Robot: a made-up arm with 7 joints. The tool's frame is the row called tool.
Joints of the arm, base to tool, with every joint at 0 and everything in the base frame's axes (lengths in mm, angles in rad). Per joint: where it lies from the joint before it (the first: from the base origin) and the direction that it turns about. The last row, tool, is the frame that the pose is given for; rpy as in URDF.
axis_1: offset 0 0 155 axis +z
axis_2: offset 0 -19 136 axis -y
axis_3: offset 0 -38 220 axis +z
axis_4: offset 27 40 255 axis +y
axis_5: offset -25 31 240 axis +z
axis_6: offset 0 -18 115 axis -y
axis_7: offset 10 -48 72 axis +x
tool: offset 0 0 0 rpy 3.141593 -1.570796 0
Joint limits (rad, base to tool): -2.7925..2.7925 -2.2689..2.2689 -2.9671..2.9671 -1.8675..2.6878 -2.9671..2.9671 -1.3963..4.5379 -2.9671..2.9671
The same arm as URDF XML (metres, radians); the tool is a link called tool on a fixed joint. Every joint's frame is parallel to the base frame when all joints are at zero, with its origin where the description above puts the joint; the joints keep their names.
<robot name="arm">
  <joint name="axis_1" type="revolute">
    <parent link="base_link"/>
    <child link="link1"/>
    <origin xyz="0 0 0.155" rpy="0 0 0"/>
    <axis xyz="0 0 1"/>
    <limit lower="-2.7925" upper="2.7925"/>
  </joint>
  <joint name="axis_2" type="revolute">
    <parent link="link1"/>
    <child link="link2"/>
    <origin xyz="0 -0.019 0.136" rpy="0 0 0"/>
    <axis xyz="0 -1 0"/>
    <limit lower="-2.2689" upper="2.2689"/>
  </joint>
  <joint name="axis_3" type="revolute">
    <parent link="link2"/>
    <child link="link3"/>
    <origin xyz="0 -0.038 0.22" rpy="0 0 0"/>
    <axis xyz="0 0 1"/>
    <limit lower="-2.9671" upper="2.9671"/>
  </joint>
  <joint name="axis_4" type="revolute">
    <parent link="link3"/>
    <child link="link4"/>
    <origin xyz="0.027 0.04 0.255" rpy="0 0 0"/>
    <axis xyz="0 1 0"/>
    <limit lower="-1.8675" upper="2.6878"/>
  </joint>
  <joint name="axis_5" type="revolute">
    <parent link="link4"/>
    <child link="link5"/>
    <origin xyz="-0.025 0.031 0.24" rpy="0 0 0"/>
    <axis xyz="0 0 1"/>
    <limit lower="-2.9671" upper="2.9671"/>
  </joint>
  <joint name="axis_6" type="revolute">
    <parent link="link5"/>
    <child link="link6"/>
    <origin xyz="0 -0.018 0.115" rpy="0 0 0"/>
    <axis xyz="0 -1 0"/>
    <limit lower="-1.3963" upper="4.5379"/>
  </joint>
  <joint name="axis_7" type="revolute">
    <parent link="link6"/>
    <child link="link7"/>
    <origin xyz="0.01 -0.048 0.072" rpy="0 0 0"/>
    <axis xyz="1 0 0"/>
    <limit lower="-2.9671" upper="2.9671"/>
  </joint>
  <joint name="tool_fixed" type="fixed">
    <parent link="link7"/>
    <child link="tool"/>
    <origin xyz="0 0 0" rpy="-3.1416 -1.5708 0"/>
  </joint>
  <link name="base_link"/>
  <link name="link1"/>
  <link name="link2"/>
  <link name="link3"/>
  <link name="link4"/>
  <link name="link5"/>
  <link name="link6"/>
  <link name="link7"/>
  <link name="tool"/>
</robot>

